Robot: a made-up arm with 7 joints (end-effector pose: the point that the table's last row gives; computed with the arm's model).
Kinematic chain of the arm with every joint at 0, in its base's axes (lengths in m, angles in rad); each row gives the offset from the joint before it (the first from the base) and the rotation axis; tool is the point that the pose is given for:
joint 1: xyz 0 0 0.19 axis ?
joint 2: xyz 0 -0.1 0.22 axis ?
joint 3: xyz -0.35 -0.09 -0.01 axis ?
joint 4: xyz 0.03 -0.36 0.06 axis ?
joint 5: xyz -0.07 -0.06 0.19 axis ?
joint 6: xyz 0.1 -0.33 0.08 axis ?
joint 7: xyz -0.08 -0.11 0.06 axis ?
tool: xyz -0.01 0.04 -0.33
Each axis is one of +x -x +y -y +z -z.
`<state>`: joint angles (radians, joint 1 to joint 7).
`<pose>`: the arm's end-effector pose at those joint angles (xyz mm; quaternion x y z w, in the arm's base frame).
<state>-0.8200 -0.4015 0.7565 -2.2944 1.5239 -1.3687 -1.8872</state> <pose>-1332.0 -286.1 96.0 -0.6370 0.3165 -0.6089 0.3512</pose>
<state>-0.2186 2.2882 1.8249 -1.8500 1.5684 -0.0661 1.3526</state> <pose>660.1 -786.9 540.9 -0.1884 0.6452 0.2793 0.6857</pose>
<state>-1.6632 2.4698 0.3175 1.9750 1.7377 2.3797 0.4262</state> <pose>-942.9 -281.3 609.4 0.0742 0.2895 0.4993 0.8132</pose>
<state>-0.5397 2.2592 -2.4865 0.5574 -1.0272 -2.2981 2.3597</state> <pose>881.3 19.9 307.0 0.2636 -0.0511 -0.9203 0.2844</pose>
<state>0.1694 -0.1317 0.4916 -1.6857 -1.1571 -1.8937 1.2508</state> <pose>-529.6 -552.9 763.5 -0.9607 0.0952 0.1793 0.1894</pose>
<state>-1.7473 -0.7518 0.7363 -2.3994 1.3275 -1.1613 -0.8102</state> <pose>-455.6 356.9 -785.5 0.3440 0.4631 -0.7536 0.3152</pose>
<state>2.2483 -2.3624 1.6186 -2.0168 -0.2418 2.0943 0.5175</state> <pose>-208.8 418.8 449.5 -0.9229 0.1691 0.2091 0.2755</pose>
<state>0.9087 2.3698 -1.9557 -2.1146 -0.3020 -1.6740 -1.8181</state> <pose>426.6 8.6 568.4 -0.3729 -0.9112 -0.0752 0.1581</pose>
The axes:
joint 1: +y
joint 2: +z
joint 3: -y
joint 4: +z
joint 5: -x
joint 6: +z
joint 7: +y

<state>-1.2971 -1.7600 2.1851 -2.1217 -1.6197 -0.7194 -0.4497</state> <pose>-513.4 284.2 -155.1 -0.1212 0.4767 -0.4892 0.7203</pose>
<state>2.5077 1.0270 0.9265 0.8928 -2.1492 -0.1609 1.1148</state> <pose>-267.7 -861.1 45.3 -0.7919 -0.1573 -0.2777 0.5206</pose>
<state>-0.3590 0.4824 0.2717 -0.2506 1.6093 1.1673 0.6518</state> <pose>-616.6 -908.2 1077.3 -0.7620 0.3160 0.0190 0.5650</pose>
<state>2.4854 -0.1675 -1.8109 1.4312 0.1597 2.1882 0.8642</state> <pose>-93.3 -312.7 782.8 0.9662 -0.0892 -0.0467 0.2372</pose>
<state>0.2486 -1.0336 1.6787 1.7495 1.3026 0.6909 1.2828</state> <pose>-1072.5 643.5 831.3 0.9175 -0.0771 0.3865 0.0538</pose>
